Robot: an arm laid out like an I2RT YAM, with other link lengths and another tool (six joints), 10 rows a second.
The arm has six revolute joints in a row. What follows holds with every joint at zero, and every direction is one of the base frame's.
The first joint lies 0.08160 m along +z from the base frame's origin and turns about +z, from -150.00 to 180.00 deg.
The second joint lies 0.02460 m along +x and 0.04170 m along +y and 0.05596 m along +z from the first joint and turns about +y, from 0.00 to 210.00 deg.
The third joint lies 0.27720 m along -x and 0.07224 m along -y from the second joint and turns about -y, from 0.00 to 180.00 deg.
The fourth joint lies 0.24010 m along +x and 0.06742 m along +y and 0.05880 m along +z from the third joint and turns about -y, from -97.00 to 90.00 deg.
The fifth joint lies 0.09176 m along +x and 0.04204 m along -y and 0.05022 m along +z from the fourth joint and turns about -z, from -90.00 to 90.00 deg.
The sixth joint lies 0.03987 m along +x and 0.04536 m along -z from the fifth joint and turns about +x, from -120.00 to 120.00 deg.
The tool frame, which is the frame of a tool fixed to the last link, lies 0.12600 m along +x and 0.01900 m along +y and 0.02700 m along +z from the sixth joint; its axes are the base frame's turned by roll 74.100, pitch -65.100 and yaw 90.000 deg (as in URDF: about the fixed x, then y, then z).
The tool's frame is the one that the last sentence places.
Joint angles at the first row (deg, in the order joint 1, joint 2, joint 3, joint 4, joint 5, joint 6):
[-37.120, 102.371, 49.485, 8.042, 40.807, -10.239]
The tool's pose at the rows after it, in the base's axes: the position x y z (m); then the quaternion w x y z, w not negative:
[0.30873 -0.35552 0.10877 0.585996 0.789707 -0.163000 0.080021]
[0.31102 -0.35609 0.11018 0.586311 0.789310 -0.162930 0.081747]
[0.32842 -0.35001 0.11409 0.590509 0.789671 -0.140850 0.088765]
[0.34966 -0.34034 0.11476 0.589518 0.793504 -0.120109 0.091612]
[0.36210 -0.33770 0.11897 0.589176 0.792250 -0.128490 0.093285]
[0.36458 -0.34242 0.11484 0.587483 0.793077 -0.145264 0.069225]
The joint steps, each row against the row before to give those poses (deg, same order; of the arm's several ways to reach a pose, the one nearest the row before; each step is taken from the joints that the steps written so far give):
[-0.252, -0.065, 0.123, -0.130, -0.263, 0.044]
[0.112, 0.151, 0.465, -0.155, -0.014, 0.019]
[1.936, 0.824, 1.699, -0.230, 0.417, -1.509]
[2.622, 1.574, 2.972, -2.352, 0.747, -0.101]
[1.490, 1.233, 3.069, -2.868, 1.226, 2.453]
[0.450, 2.560, 4.392, -5.736, 2.315, 3.783]

